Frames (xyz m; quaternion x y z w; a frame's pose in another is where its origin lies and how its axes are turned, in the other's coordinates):
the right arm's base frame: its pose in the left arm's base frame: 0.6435 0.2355 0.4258 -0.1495 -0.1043 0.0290 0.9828
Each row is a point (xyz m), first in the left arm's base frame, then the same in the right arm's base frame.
Working: the left arm's base frame: its pose in the right arm's base frame: -0.7328 -0.0803 -0.3278 0.1495 0.1043 -0.0290 0.9828

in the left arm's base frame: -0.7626 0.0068 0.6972
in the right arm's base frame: -1.3400 -0.2632 0.4880
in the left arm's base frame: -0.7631 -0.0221 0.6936
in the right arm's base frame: -1.3438 -0.2897 0.4764
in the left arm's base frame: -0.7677 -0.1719 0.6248
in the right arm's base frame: -1.3750 -0.4118 0.3701
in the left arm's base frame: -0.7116 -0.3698 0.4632
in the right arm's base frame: -1.3694 -0.5535 0.1503
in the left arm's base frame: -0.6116 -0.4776 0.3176
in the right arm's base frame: -1.3098 -0.6152 -0.0380
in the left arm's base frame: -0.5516 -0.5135 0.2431
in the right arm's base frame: -1.2690 -0.6286 -0.1308
